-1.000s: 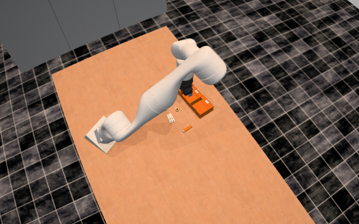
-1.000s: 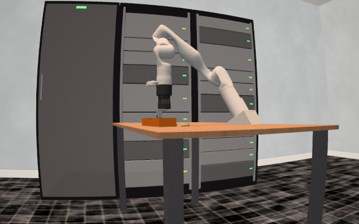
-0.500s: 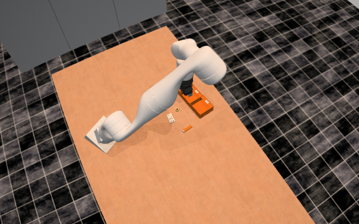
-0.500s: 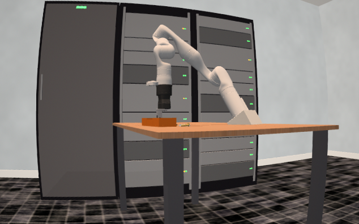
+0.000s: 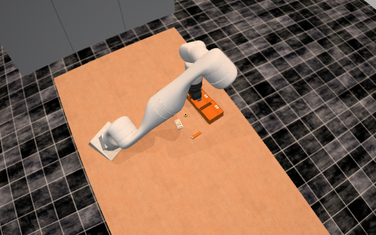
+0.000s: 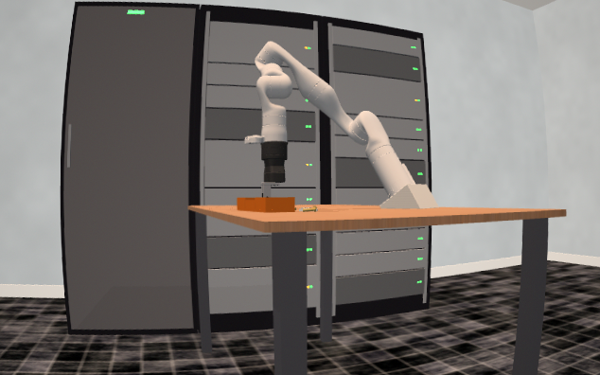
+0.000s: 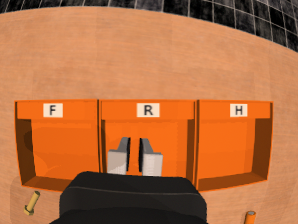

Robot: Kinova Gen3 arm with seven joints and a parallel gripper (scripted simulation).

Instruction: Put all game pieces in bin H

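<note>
My gripper is now 2 cm above the bin H and 1 cm to the left of it. Also, from my hand: nut: 10 cm behind, 4 cm to the right, 3 cm below; then orange battery: 16 cm to the right, 11 cm behind, 3 cm below; then white spotted game piece: 15 cm behind, 7 cm to the right, 3 cm below.
</note>
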